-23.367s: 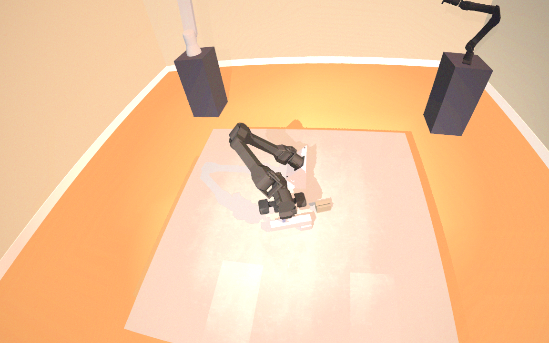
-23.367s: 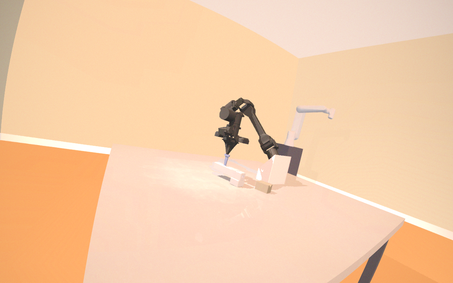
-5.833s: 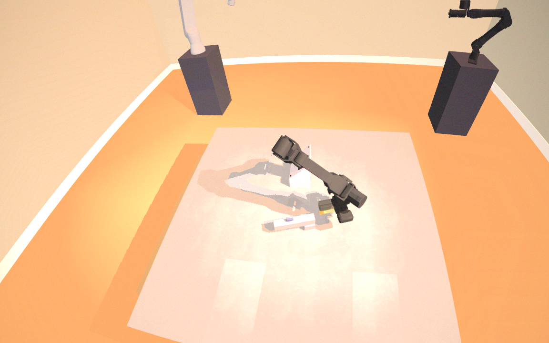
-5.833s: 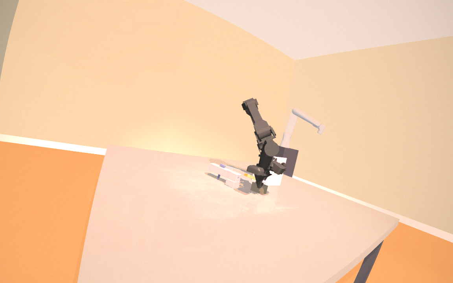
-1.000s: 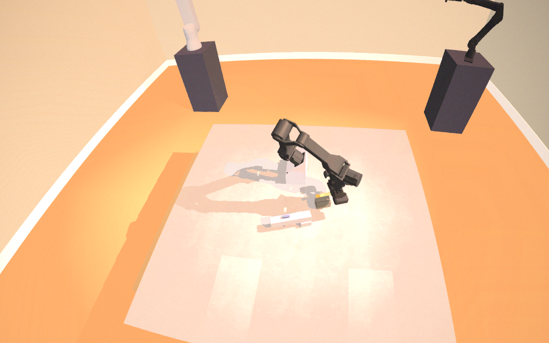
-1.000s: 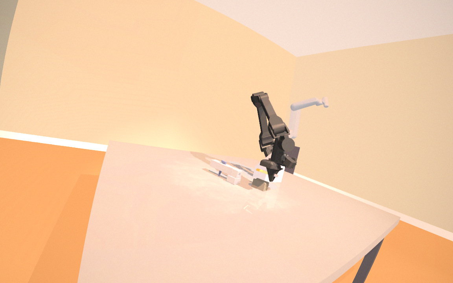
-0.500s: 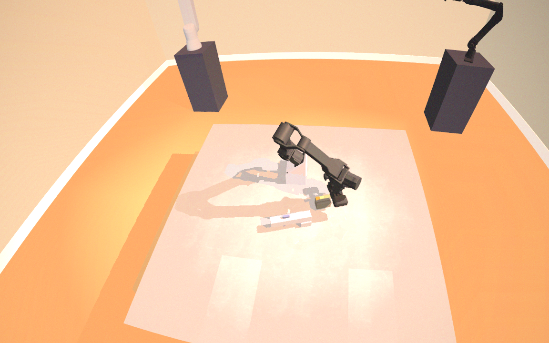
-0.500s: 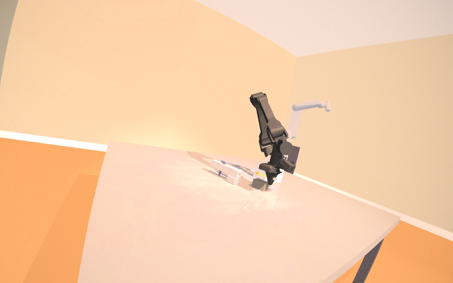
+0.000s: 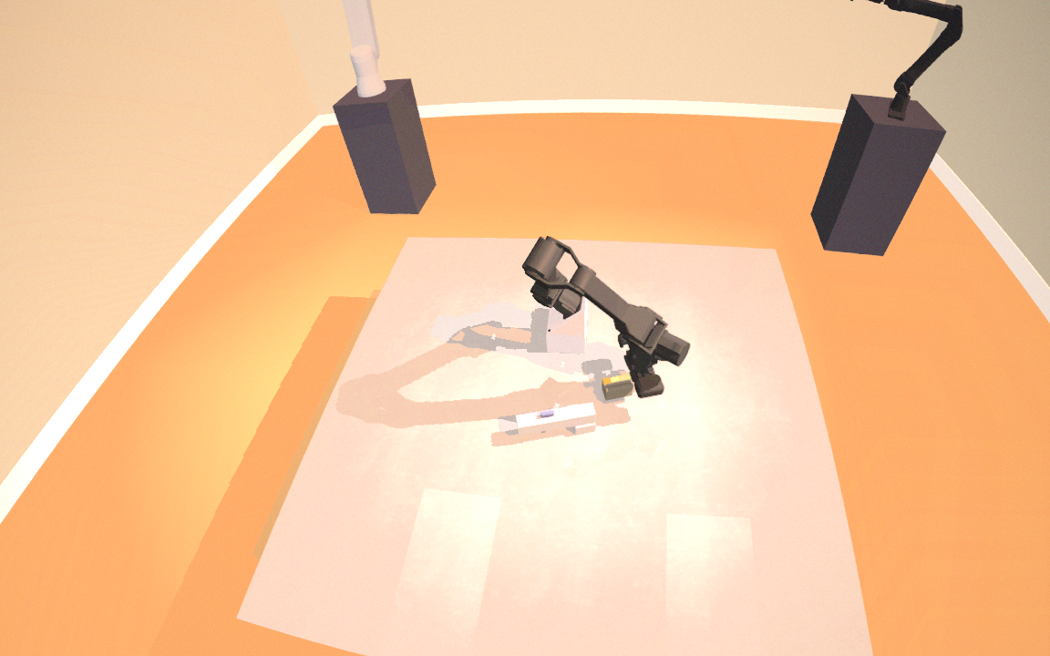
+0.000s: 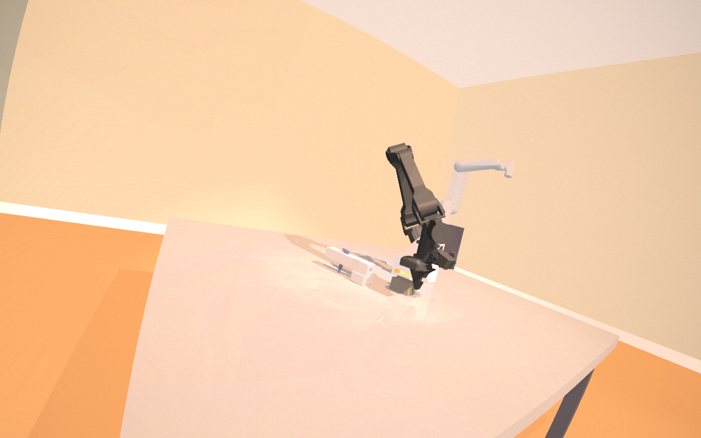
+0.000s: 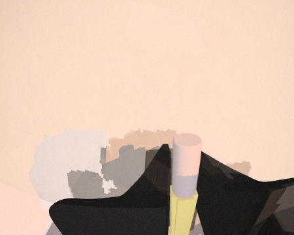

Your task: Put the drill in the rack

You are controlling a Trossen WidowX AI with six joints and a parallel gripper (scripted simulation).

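Now: the yellow drill 40 mm to the right of my gripper tip, 30 mm above it and 10 mm ahead of it. Round my gripper tip: small purple piece (200 mm to the right, 150 mm ahead, 30 mm above); then olive-brown block (50 mm to the right, 20 mm ahead, 10 mm below).
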